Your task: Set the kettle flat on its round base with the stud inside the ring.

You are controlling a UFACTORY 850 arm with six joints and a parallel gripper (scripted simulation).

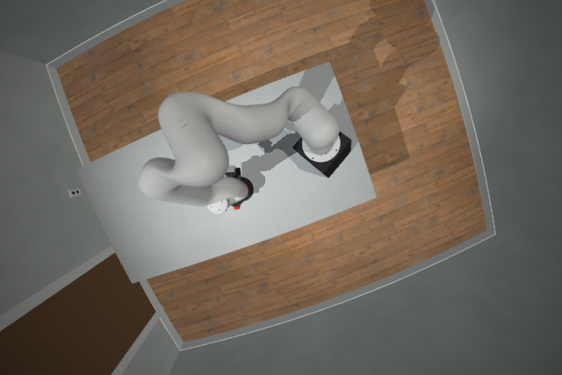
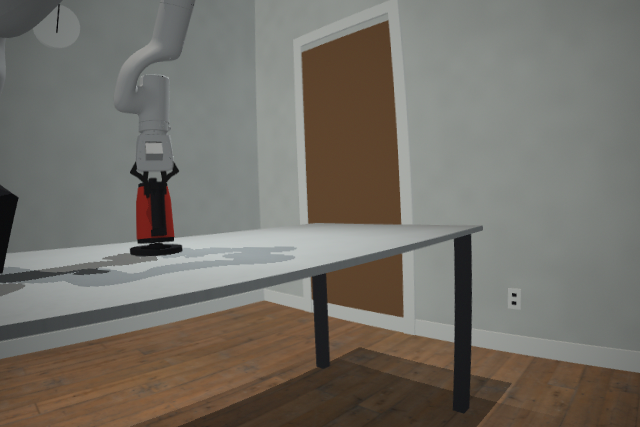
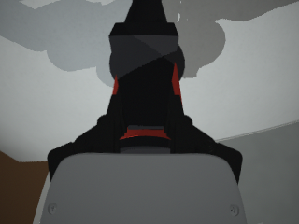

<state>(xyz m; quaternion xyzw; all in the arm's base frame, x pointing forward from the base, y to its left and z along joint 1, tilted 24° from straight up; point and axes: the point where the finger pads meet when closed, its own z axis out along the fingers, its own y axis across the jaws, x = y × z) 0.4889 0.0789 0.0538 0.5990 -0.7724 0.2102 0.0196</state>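
Now: hand 5 cm above the red kettle, 2 cm to the right of it and 1 cm short of it. The rest, counted from my hand: black round base (16 cm below, 5 cm to the left, 2 cm ahead).
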